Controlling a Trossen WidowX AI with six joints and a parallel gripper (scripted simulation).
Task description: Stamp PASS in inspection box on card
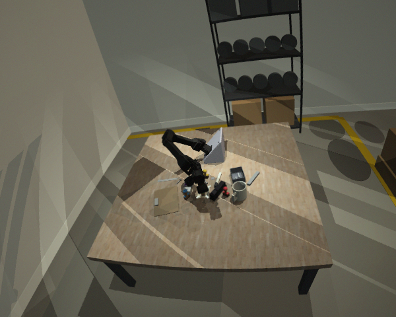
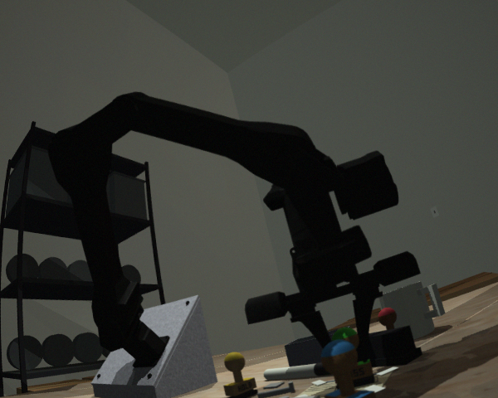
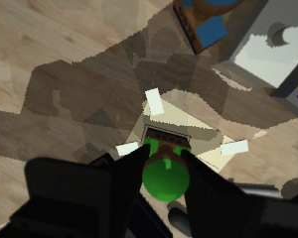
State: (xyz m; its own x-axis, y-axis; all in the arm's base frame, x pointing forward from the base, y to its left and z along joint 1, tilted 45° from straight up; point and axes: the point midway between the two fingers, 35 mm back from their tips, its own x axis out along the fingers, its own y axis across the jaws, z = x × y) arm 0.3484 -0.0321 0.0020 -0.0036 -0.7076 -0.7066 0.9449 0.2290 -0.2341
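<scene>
My gripper tip is right at the green-knobbed stamp. From my gripper tip the other things lie so: blue-knobbed stamp (3 cm ahead, 10 cm to the right); black block (10 cm to the left, 1 cm below); cream card (2 cm behind, 3 cm below).
</scene>
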